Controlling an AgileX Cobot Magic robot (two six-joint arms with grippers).
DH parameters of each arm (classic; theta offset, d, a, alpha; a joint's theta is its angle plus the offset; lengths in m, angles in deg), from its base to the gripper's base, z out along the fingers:
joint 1: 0 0.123 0 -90
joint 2: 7.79 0 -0.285 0
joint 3: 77.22 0 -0.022 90
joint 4: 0 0.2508 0 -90
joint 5: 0 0 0.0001 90
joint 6: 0 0.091 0 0
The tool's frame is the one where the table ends.
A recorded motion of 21 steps. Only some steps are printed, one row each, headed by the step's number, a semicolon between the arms.
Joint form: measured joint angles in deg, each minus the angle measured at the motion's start. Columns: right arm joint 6, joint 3, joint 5, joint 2, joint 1, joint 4; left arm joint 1, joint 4, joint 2, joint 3, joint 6, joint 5.
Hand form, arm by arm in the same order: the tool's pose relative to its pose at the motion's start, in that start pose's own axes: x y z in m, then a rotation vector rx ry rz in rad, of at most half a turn. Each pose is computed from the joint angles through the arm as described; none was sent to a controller.
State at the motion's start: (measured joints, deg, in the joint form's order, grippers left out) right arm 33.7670 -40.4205 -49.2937 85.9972 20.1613 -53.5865; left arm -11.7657 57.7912 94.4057 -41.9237 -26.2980 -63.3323
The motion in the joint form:
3: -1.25 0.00 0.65 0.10 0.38 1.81; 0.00 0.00 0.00 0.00 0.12 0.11
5: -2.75 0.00 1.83 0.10 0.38 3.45; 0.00 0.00 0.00 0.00 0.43 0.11
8: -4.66 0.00 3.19 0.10 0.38 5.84; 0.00 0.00 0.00 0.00 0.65 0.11
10: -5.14 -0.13 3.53 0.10 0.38 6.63; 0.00 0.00 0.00 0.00 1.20 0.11
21: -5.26 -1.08 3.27 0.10 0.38 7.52; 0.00 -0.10 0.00 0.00 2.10 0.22
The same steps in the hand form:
3: 0.0000 -0.0007 0.0011 0.0194 -0.0026 -0.0006; 0.0002 0.0001 0.0000 -0.0008 0.0017 0.0021
5: 0.0006 -0.0033 0.0010 0.0483 0.0037 -0.0075; 0.0002 0.0001 0.0000 -0.0008 0.0017 0.0075
8: 0.0010 -0.0068 0.0008 0.0865 0.0090 -0.0122; 0.0002 0.0001 0.0000 -0.0008 0.0017 0.0113
10: 0.0004 -0.0081 0.0009 0.0983 0.0075 -0.0123; 0.0002 0.0001 0.0000 -0.0008 0.0017 0.0209
21: -0.0052 -0.0107 0.0024 0.1077 -0.0159 -0.0134; 0.0003 0.0003 0.0000 -0.0030 0.0028 0.0359

